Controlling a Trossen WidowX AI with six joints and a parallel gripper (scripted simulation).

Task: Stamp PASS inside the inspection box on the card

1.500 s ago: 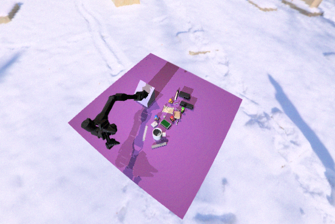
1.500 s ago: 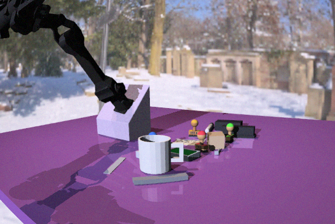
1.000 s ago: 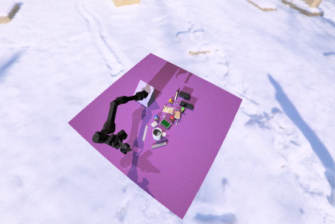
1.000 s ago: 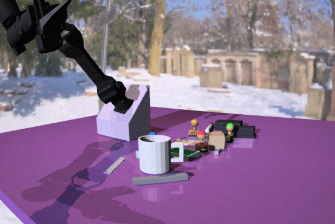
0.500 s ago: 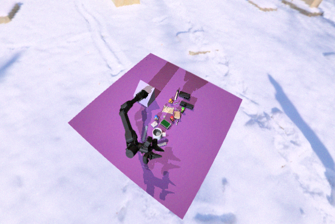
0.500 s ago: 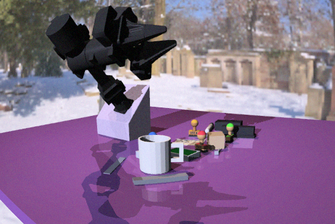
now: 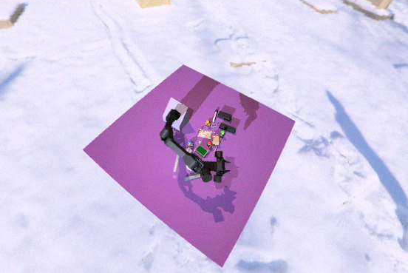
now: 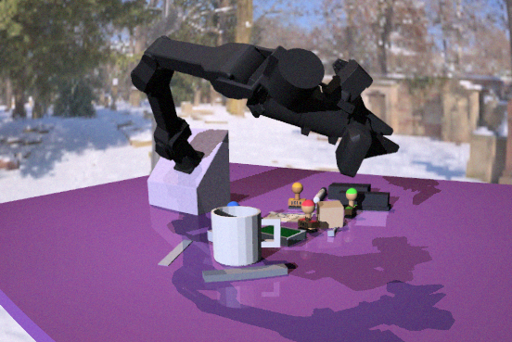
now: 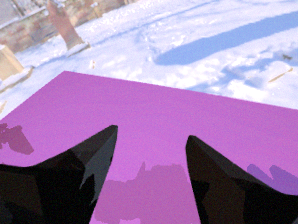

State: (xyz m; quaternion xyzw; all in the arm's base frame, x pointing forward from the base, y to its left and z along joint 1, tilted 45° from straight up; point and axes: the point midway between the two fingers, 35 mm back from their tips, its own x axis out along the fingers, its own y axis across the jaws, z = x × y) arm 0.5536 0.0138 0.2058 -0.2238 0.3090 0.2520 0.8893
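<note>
Now: gripper tip 26 cm to the right of the green-knob stamp, 23 cm past it and 19 cm above it. Also, from my gripper tip: white mug: 23 cm behind, 17 cm below, 8 cm to the right; red-knobbed stamp: 25 cm behind, 19 cm below, 12 cm to the left; grey bar: 20 cm below, 17 cm behind, 15 cm to the right.
</note>
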